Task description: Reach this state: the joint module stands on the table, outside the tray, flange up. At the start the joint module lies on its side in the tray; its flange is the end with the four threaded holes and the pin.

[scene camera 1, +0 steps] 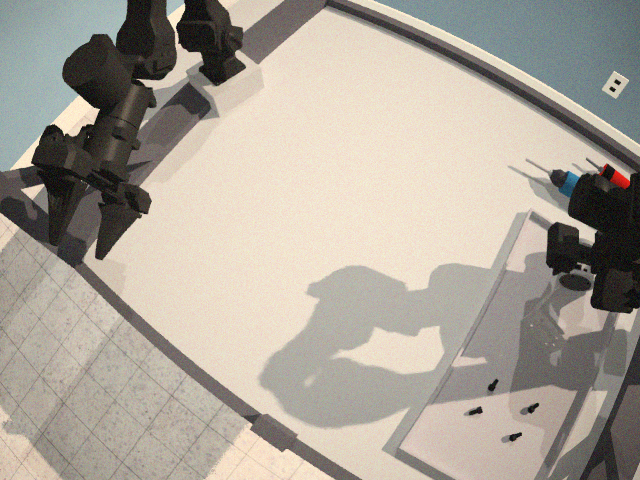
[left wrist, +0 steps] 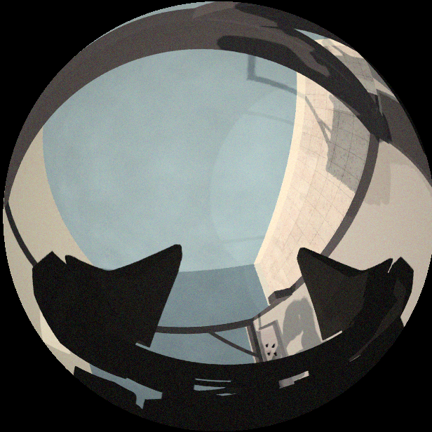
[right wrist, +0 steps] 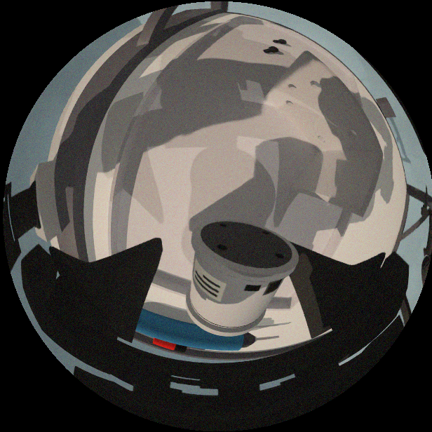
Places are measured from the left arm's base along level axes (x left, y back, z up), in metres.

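Pixels of known places: left gripper, fingertip midpoint: (scene camera 1: pixel 77 253); right gripper, fingertip midpoint: (scene camera 1: pixel 577 279); left arm's base at its link origin: (scene camera 1: pixel 222 68).
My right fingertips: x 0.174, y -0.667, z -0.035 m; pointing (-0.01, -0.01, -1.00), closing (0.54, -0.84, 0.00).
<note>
Ahead of a thing's pixels: the offset from my right fingertips to its top centre. "pt": to the spot under its first point.
The joint module {pt dx -0.019, dy +0.004, dz +0.019 m} (scene camera 1: pixel 575 281) (right wrist: pixel 232 302), a pale cylinder with a label, black windows and a dark end face, appears to lie on its side in the tray (scene camera 1: pixel 439 439) (right wrist: pixel 175 175). Several dark holes show in that end face; I cannot make out a pin. My right gripper (scene camera 1: pixel 588 269) (right wrist: pixel 223 247) is open around the module, with a finger to either side in the right wrist view. The module's rim overlaps one fingertip; contact cannot be told. My left gripper (scene camera 1: pixel 77 250) (left wrist: pixel 243 253) is open and empty, far from the tray near the table's left edge.
Several black bolts {dx -0.215, dy -0.004, dz -0.006 m} (scene camera 1: pixel 493 384) (right wrist: pixel 271 50) and a pale bracket with small holes {dx -0.096, dy -0.007, dz +0.053 m} (scene camera 1: pixel 540 328) lie in the tray. A blue-handled tool {pt dx +0.116, dy +0.113, dz +0.015 m} (scene camera 1: pixel 567 183) (right wrist: pixel 200 334) and a red-handled tool {dx +0.222, dy +0.068, dz +0.014 m} (scene camera 1: pixel 616 176) (right wrist: pixel 164 344) lie outside it, close to the right arm.
</note>
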